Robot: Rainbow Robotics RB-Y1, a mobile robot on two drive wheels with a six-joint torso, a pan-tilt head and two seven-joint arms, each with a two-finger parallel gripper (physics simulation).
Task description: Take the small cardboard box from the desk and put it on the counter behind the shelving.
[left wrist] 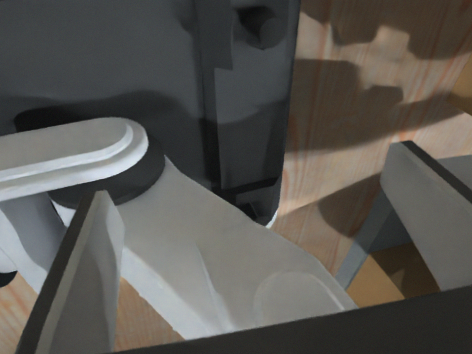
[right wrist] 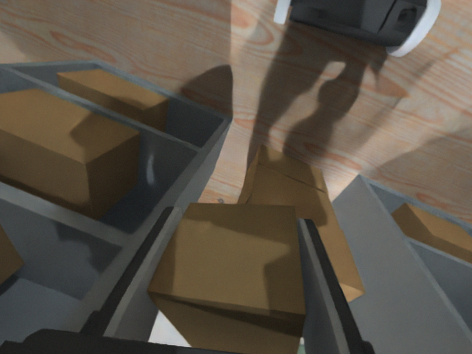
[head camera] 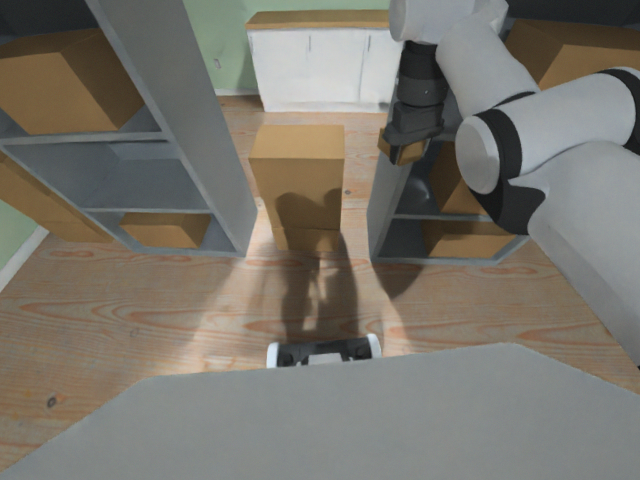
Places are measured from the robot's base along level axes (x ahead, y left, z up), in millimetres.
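Pixels of known places: left gripper, fingertip midpoint: [left wrist: 252, 185]; right gripper, fingertip midpoint: [right wrist: 237, 223] [head camera: 407, 158]; robot's base, link origin: [right wrist: 341, 14].
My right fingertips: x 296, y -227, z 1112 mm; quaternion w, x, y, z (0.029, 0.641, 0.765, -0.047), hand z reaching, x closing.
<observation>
Ahead of a thing's pixels: the offset from my right fingertips to its top centre. "spot": to the spot under its first point. Level surfaces: height alone.
My right gripper [head camera: 408, 153] [right wrist: 237, 223] is shut on the small cardboard box @(dz +46, dx +32, dy +13 mm) [head camera: 412, 153] [right wrist: 232, 255], with a finger on each side of it. In the head camera view it holds the box high, in front of the inner side of the right-hand shelving [head camera: 383, 206]. The counter @(dz -201 mm) [head camera: 320, 19], with a wooden top and white doors, stands at the back beyond the shelving. My left gripper [left wrist: 252, 185] is open and empty; its fingers stand wide apart over the robot's own base and white arm parts. The desk cannot be made out in these views.
A tall cardboard box @(spot: dz -507, dx +446, dy +255 mm) [head camera: 305, 191] [right wrist: 300, 210] stands on the floor between the left-hand shelving [head camera: 206, 118] [right wrist: 395, 260] and the right-hand shelving. Both shelvings hold larger cardboard boxes [head camera: 67, 77] [head camera: 467, 238]. The robot's base [head camera: 324, 352] [right wrist: 355, 20] stands in front of the gap.
</observation>
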